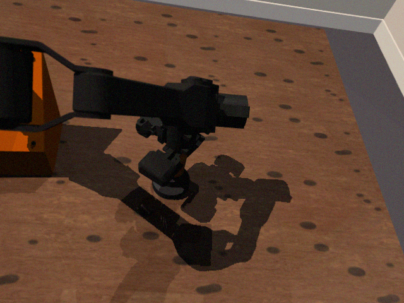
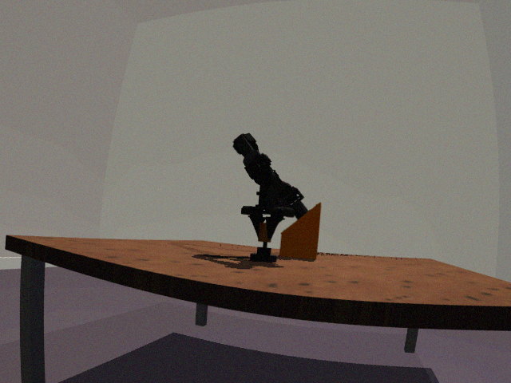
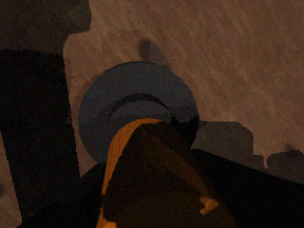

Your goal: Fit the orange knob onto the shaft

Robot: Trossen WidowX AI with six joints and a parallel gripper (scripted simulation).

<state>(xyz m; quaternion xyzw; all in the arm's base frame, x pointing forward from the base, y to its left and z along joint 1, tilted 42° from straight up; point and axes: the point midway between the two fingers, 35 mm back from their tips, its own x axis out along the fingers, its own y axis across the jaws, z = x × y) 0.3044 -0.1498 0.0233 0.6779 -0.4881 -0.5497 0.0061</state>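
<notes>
The dark pedestal lies 4 cm below my gripper tip. From my gripper tip the other things lie so: knob 2 cm above.
</notes>
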